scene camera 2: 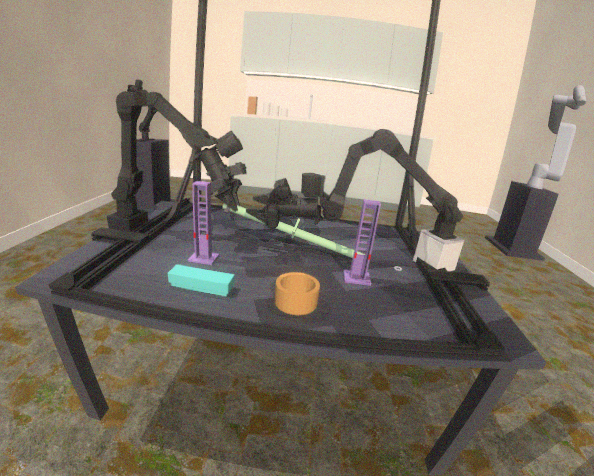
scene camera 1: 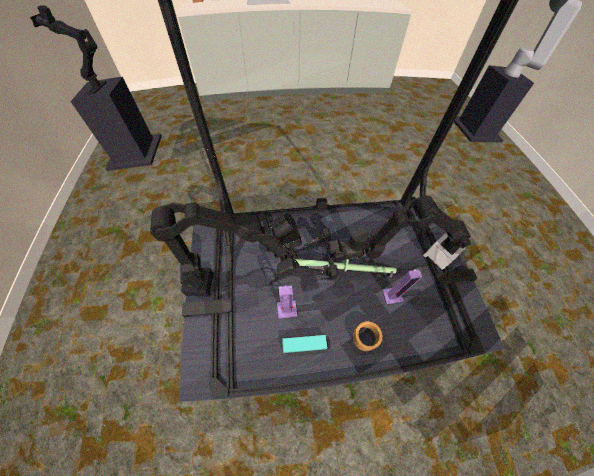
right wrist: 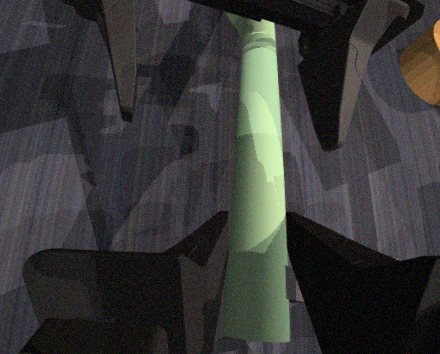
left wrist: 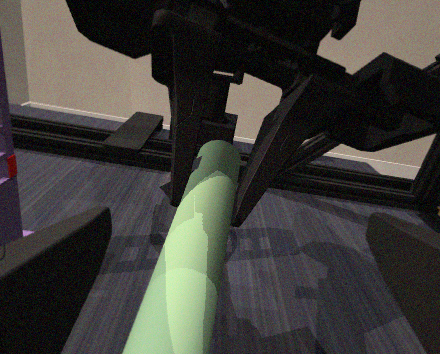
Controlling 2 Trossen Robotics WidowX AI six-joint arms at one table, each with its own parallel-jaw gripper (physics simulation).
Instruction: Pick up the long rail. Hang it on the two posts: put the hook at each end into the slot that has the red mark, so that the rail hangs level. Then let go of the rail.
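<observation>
The long light-green rail is in the air behind the two posts, sloping down toward the right in scene camera 2. My right gripper is shut on its raised left end. My left gripper is open wide near the rail's middle; the rail passes between its spread fingers untouched. The purple left post and purple right post stand upright, each with red marks low down. The rail's low right end is partly hidden behind the right post in scene camera 2.
A turquoise block lies in front of the left post. An orange ring-shaped cup stands between the posts, nearer the front edge. A white box is at the left arm's base. Black frame rails run along the table's sides.
</observation>
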